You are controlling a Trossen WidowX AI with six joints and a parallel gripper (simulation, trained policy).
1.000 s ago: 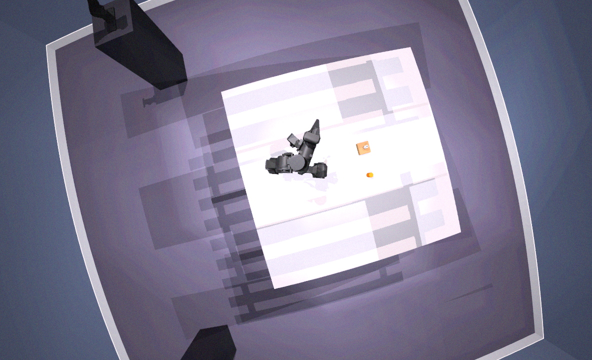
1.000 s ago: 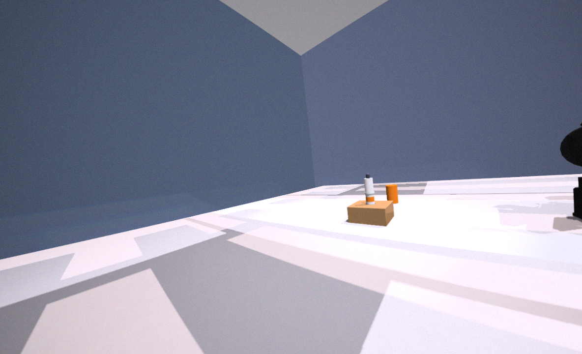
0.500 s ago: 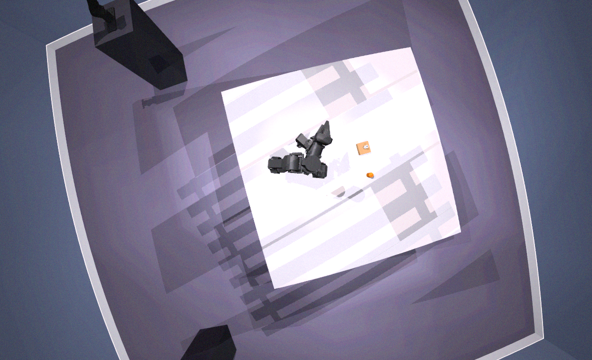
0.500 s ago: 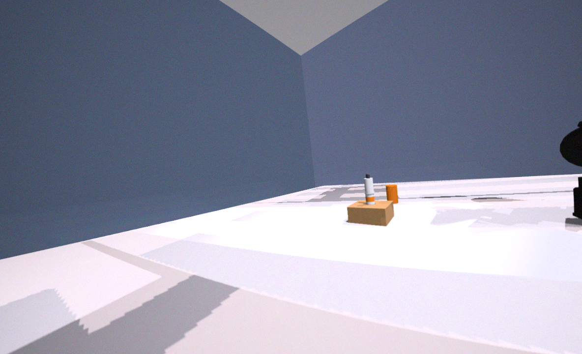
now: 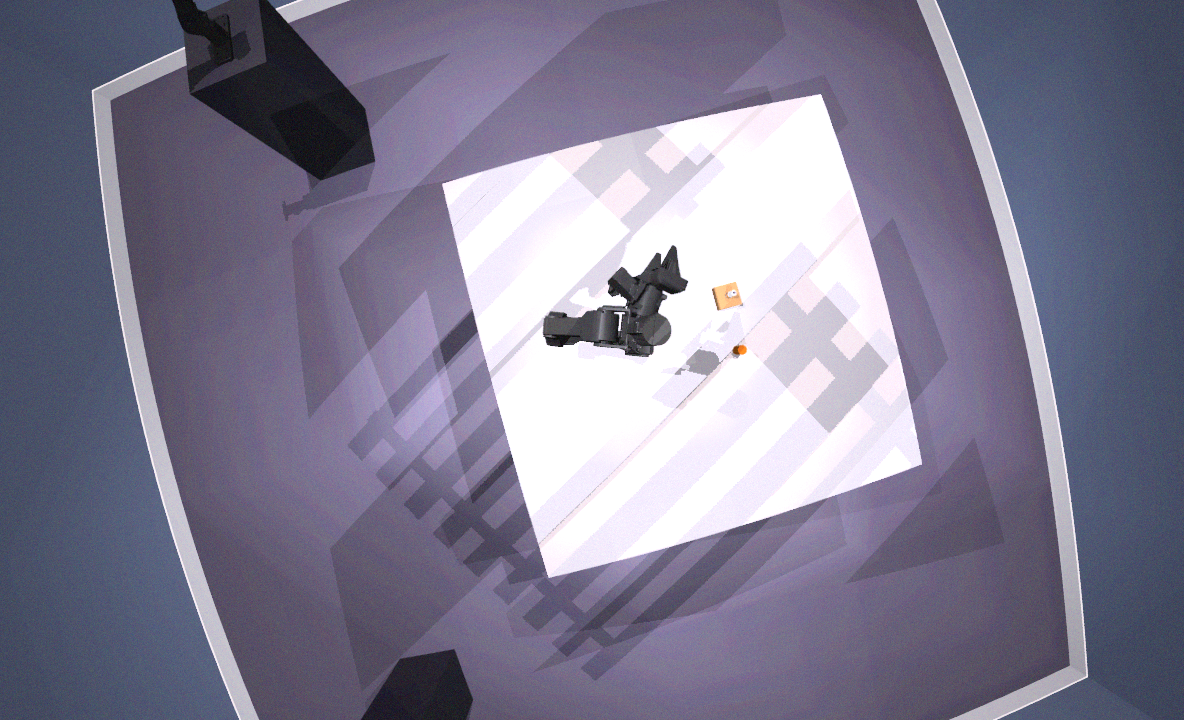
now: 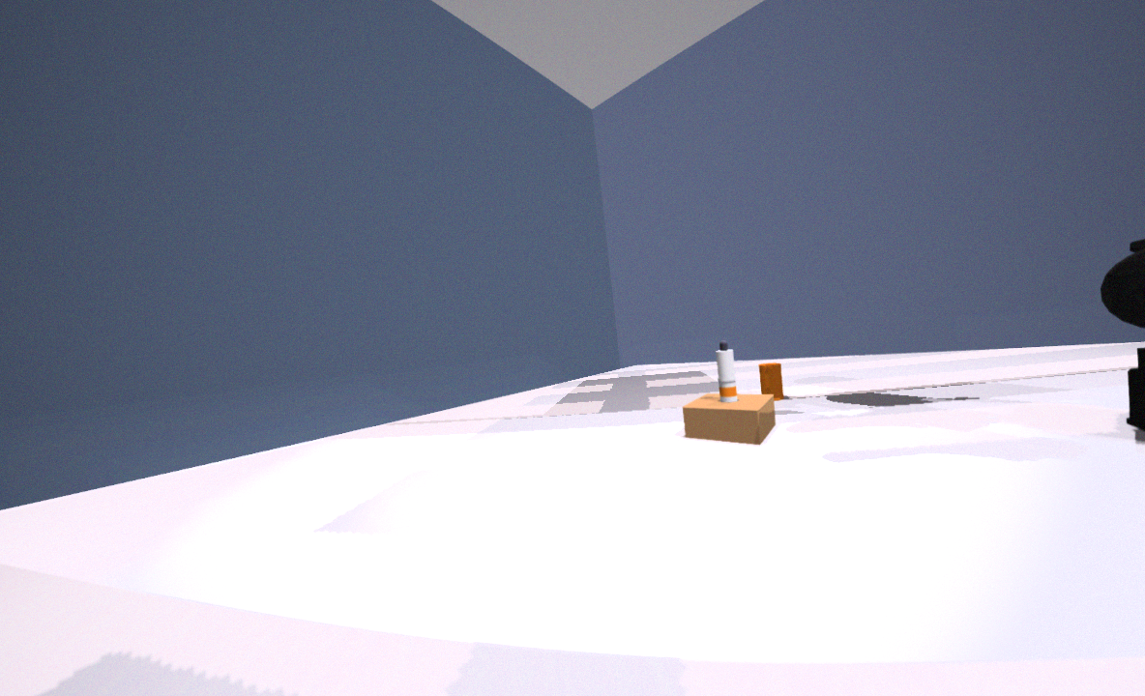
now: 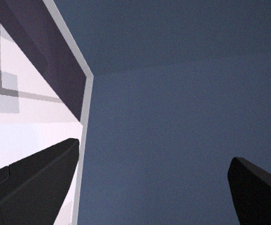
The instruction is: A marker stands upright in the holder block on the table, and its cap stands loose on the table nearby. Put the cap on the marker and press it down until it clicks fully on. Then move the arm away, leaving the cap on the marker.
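Now: gripper tip 23 cm short of the orange cap, 27 cm to the left of it and 40 cm above it. From my gripper tip the other things lie so: tan holder block 24 cm ahead, 10 cm to the right, 41 cm below.
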